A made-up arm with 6 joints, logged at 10 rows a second.
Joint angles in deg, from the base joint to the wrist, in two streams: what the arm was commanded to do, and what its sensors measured. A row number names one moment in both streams.
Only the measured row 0 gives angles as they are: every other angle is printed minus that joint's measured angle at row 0.
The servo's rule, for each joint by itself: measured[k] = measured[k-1] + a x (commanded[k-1-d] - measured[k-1]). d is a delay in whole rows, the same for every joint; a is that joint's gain. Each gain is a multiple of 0.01, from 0.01 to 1. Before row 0 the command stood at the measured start. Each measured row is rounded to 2 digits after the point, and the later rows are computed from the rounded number. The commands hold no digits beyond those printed.
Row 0, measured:
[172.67, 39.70, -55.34, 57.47, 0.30, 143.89]
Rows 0 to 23, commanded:
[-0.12, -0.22, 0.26, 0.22, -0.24, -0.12]
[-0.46, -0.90, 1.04, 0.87, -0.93, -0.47]
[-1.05, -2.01, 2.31, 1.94, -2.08, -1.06]
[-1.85, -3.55, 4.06, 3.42, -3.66, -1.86]
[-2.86, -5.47, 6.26, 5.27, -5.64, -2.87]
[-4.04, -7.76, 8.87, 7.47, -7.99, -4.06]
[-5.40, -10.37, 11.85, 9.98, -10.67, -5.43]
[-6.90, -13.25, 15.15, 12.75, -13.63, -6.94]
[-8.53, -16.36, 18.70, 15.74, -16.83, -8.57]
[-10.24, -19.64, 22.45, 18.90, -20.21, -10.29]
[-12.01, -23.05, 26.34, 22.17, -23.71, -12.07]
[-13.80, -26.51, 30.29, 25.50, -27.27, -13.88]
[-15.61, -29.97, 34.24, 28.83, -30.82, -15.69]
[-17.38, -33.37, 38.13, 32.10, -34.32, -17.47]
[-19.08, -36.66, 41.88, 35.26, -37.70, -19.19]
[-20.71, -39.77, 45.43, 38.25, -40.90, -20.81]
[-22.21, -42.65, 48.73, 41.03, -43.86, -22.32]
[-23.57, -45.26, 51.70, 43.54, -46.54, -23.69]
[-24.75, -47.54, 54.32, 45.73, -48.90, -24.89]
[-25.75, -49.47, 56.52, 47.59, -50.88, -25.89]
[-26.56, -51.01, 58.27, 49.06, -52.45, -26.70]
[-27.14, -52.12, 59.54, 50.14, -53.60, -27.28]
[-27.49, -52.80, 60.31, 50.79, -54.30, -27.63]
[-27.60, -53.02, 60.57, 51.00, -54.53, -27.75]
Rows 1 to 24, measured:
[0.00, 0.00, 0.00, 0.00, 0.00, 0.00]
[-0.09, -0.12, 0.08, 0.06, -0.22, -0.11]
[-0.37, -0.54, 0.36, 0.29, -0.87, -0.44]
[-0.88, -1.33, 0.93, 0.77, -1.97, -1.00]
[-1.61, -2.53, 1.84, 1.54, -3.51, -1.78]
[-2.55, -4.12, 3.12, 2.62, -5.45, -2.77]
[-3.67, -6.09, 4.79, 4.03, -7.76, -3.94]
[-4.97, -8.40, 6.84, 5.76, -10.41, -5.30]
[-6.42, -11.02, 9.25, 7.79, -13.34, -6.79]
[-8.00, -13.90, 11.99, 10.10, -16.52, -8.41]
[-9.68, -17.00, 15.02, 12.65, -19.88, -10.12]
[-11.43, -20.27, 18.30, 15.41, -23.37, -11.89]
[-13.21, -23.64, 21.78, 18.34, -26.92, -13.70]
[-15.01, -27.06, 25.39, 21.38, -30.47, -15.51]
[-16.79, -30.47, 29.08, 24.49, -33.97, -17.29]
[-18.51, -33.81, 32.79, 27.61, -37.36, -19.02]
[-20.16, -37.03, 36.46, 30.70, -40.58, -20.65]
[-21.70, -40.06, 40.02, 33.70, -43.56, -22.17]
[-23.10, -42.87, 43.41, 36.55, -46.27, -23.55]
[-24.34, -45.39, 46.57, 39.21, -48.66, -24.77]
[-25.40, -47.59, 49.46, 41.64, -50.68, -25.79]
[-26.27, -49.44, 52.01, 43.79, -52.29, -26.62]
[-26.92, -50.89, 54.19, 45.63, -53.48, -27.22]
[-27.35, -51.92, 55.96, 47.13, -54.23, -27.59]
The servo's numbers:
d 1
a 0.75 0.54 0.29 0.29 0.91 0.91

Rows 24 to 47, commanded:
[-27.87, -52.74, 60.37, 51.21, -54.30, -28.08]
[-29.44, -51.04, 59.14, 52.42, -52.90, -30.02]
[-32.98, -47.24, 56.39, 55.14, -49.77, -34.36]
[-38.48, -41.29, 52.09, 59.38, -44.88, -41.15]
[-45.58, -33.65, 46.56, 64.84, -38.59, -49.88]
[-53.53, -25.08, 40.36, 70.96, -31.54, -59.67]
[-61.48, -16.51, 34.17, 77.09, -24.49, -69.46]
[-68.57, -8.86, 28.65, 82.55, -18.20, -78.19]
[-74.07, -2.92, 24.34, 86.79, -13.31, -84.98]
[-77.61, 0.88, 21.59, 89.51, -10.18, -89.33]
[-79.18, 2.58, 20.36, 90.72, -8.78, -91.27]
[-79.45, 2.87, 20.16, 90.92, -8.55, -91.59]
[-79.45, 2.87, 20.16, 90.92, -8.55, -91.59]
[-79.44, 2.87, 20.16, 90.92, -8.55, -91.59]
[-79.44, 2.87, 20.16, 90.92, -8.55, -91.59]
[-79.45, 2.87, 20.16, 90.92, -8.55, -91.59]
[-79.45, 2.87, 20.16, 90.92, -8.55, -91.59]
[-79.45, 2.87, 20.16, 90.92, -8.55, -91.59]
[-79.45, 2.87, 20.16, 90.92, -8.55, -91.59]
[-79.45, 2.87, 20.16, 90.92, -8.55, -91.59]
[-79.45, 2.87, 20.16, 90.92, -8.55, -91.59]
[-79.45, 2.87, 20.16, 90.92, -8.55, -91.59]
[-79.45, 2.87, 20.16, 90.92, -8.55, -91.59]
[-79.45, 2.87, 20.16, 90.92, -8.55, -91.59]
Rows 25 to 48, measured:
[-27.54, -52.51, 57.30, 48.25, -54.50, -27.74]
[-27.79, -52.63, 58.19, 49.11, -54.32, -28.05]
[-29.03, -51.77, 58.47, 50.07, -53.03, -29.84]
[-31.99, -49.32, 57.87, 51.54, -50.06, -33.95]
[-36.86, -44.98, 56.19, 53.81, -45.35, -40.50]
[-43.40, -38.86, 53.40, 57.01, -39.20, -49.04]
[-51.00, -31.42, 49.62, 61.06, -32.23, -58.71]
[-58.86, -23.37, 45.14, 65.71, -25.19, -68.49]
[-66.14, -15.53, 40.36, 70.59, -18.83, -77.32]
[-72.09, -8.72, 35.71, 75.29, -13.81, -84.29]
[-76.23, -3.54, 31.62, 79.41, -10.51, -88.88]
[-78.44, -0.24, 28.35, 82.69, -8.94, -91.05]
[-79.20, 1.44, 25.97, 85.08, -8.59, -91.54]
[-79.39, 2.21, 24.29, 86.77, -8.55, -91.59]
[-79.43, 2.57, 23.09, 87.97, -8.55, -91.59]
[-79.44, 2.73, 22.24, 88.83, -8.55, -91.59]
[-79.45, 2.81, 21.64, 89.44, -8.55, -91.59]
[-79.45, 2.84, 21.21, 89.87, -8.55, -91.59]
[-79.45, 2.86, 20.91, 90.17, -8.55, -91.59]
[-79.45, 2.87, 20.69, 90.39, -8.55, -91.59]
[-79.45, 2.87, 20.54, 90.54, -8.55, -91.59]
[-79.45, 2.87, 20.43, 90.65, -8.55, -91.59]
[-79.45, 2.87, 20.35, 90.73, -8.55, -91.59]
[-79.45, 2.87, 20.29, 90.79, -8.55, -91.59]

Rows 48 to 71, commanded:
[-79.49, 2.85, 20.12, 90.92, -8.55, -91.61]
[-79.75, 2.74, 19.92, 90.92, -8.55, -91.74]
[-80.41, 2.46, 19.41, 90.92, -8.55, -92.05]
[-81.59, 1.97, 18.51, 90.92, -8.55, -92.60]
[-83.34, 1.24, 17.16, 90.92, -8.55, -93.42]
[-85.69, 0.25, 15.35, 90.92, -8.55, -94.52]
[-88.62, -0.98, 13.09, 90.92, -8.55, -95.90]
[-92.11, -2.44, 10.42, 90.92, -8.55, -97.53]
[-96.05, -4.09, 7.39, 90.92, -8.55, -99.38]
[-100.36, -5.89, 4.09, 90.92, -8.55, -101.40]
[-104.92, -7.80, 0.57, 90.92, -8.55, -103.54]
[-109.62, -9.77, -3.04, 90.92, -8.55, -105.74]
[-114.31, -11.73, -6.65, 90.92, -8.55, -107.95]
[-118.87, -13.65, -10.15, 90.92, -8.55, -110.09]
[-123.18, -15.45, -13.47, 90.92, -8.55, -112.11]
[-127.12, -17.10, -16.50, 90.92, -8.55, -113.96]
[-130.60, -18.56, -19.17, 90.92, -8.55, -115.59]
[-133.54, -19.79, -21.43, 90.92, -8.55, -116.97]
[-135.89, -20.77, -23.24, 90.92, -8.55, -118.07]
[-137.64, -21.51, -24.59, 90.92, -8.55, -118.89]
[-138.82, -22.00, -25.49, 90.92, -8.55, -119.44]
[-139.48, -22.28, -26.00, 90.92, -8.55, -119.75]
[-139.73, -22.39, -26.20, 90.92, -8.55, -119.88]
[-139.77, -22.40, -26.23, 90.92, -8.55, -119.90]
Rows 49 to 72, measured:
[-79.45, 2.87, 20.25, 90.83, -8.55, -91.59]
[-79.48, 2.86, 20.21, 90.86, -8.55, -91.61]
[-79.68, 2.80, 20.13, 90.88, -8.55, -91.73]
[-80.23, 2.62, 19.92, 90.89, -8.55, -92.02]
[-81.25, 2.27, 19.51, 90.90, -8.55, -92.55]
[-82.82, 1.71, 18.83, 90.91, -8.55, -93.34]
[-84.97, 0.92, 17.82, 90.91, -8.55, -94.41]
[-87.71, -0.11, 16.45, 90.91, -8.55, -95.77]
[-91.01, -1.37, 14.70, 90.91, -8.55, -97.37]
[-94.79, -2.84, 12.58, 90.91, -8.55, -99.20]
[-98.97, -4.49, 10.12, 90.91, -8.55, -101.20]
[-103.43, -6.28, 7.35, 90.91, -8.55, -103.33]
[-108.07, -8.16, 4.34, 90.91, -8.55, -105.52]
[-112.75, -10.09, 1.15, 90.91, -8.55, -107.73]
[-117.34, -12.01, -2.13, 90.91, -8.55, -109.88]
[-121.72, -13.87, -5.42, 90.91, -8.55, -111.91]
[-125.77, -15.61, -8.63, 90.91, -8.55, -113.78]
[-129.39, -17.20, -11.69, 90.91, -8.55, -115.43]
[-132.50, -18.60, -14.51, 90.91, -8.55, -116.83]
[-135.04, -19.77, -17.04, 90.91, -8.55, -117.96]
[-136.99, -20.71, -19.23, 90.91, -8.55, -118.81]
[-138.36, -21.41, -21.05, 90.91, -8.55, -119.38]
[-139.20, -21.88, -22.49, 90.91, -8.55, -119.72]
[-139.60, -22.16, -23.57, 90.91, -8.55, -119.87]

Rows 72 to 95, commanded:
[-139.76, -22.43, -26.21, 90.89, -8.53, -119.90]
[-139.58, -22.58, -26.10, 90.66, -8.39, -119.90]
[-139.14, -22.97, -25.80, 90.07, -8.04, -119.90]
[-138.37, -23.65, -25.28, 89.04, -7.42, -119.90]
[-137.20, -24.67, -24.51, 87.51, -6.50, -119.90]
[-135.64, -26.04, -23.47, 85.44, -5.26, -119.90]
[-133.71, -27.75, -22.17, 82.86, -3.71, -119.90]
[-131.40, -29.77, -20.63, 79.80, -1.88, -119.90]
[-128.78, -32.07, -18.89, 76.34, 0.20, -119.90]
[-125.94, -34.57, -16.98, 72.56, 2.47, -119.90]
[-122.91, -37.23, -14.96, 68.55, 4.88, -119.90]
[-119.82, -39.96, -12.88, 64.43, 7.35, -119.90]
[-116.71, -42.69, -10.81, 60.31, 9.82, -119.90]
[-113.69, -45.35, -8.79, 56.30, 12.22, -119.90]
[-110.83, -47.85, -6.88, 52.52, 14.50, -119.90]
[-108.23, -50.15, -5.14, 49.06, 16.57, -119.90]
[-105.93, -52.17, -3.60, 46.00, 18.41, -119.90]
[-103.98, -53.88, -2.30, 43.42, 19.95, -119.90]
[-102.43, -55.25, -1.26, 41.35, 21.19, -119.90]
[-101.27, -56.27, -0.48, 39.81, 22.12, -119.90]
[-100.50, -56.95, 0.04, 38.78, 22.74, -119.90]
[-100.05, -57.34, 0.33, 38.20, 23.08, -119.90]
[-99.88, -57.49, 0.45, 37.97, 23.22, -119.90]
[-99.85, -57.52, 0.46, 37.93, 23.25, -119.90]
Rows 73 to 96, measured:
[-139.73, -22.29, -24.34, 90.91, -8.55, -119.90]
[-139.75, -22.37, -24.88, 90.90, -8.53, -119.90]
[-139.62, -22.48, -25.23, 90.83, -8.40, -119.90]
[-139.26, -22.74, -25.40, 90.61, -8.07, -119.90]
[-138.59, -23.23, -25.37, 90.15, -7.48, -119.90]
[-137.55, -24.01, -25.12, 89.38, -6.59, -119.90]
[-136.12, -25.11, -24.64, 88.24, -5.38, -119.90]
[-134.31, -26.54, -23.92, 86.68, -3.86, -119.90]
[-132.13, -28.28, -22.97, 84.68, -2.06, -119.90]
[-129.62, -30.33, -21.79, 82.26, 0.00, -119.90]
[-126.86, -32.62, -20.40, 79.45, 2.25, -119.90]
[-123.90, -35.11, -18.82, 76.29, 4.64, -119.90]
[-120.84, -37.73, -17.10, 72.85, 7.11, -119.90]
[-117.74, -40.41, -15.28, 69.21, 9.58, -119.90]
[-114.70, -43.08, -13.40, 65.47, 11.98, -119.90]
[-111.80, -45.66, -11.51, 61.71, 14.27, -119.90]
[-109.12, -48.08, -9.66, 58.04, 16.36, -119.90]
[-106.73, -50.29, -7.90, 54.55, 18.23, -119.90]
[-104.67, -52.23, -6.28, 51.32, 19.80, -119.90]
[-102.99, -53.86, -4.82, 48.43, 21.06, -119.90]
[-101.70, -55.16, -3.56, 45.93, 22.02, -119.90]
[-100.80, -56.13, -2.52, 43.86, 22.68, -119.90]
[-100.24, -56.78, -1.69, 42.22, 23.04, -119.90]
[-99.97, -57.16, -1.07, 40.99, 23.20, -119.90]

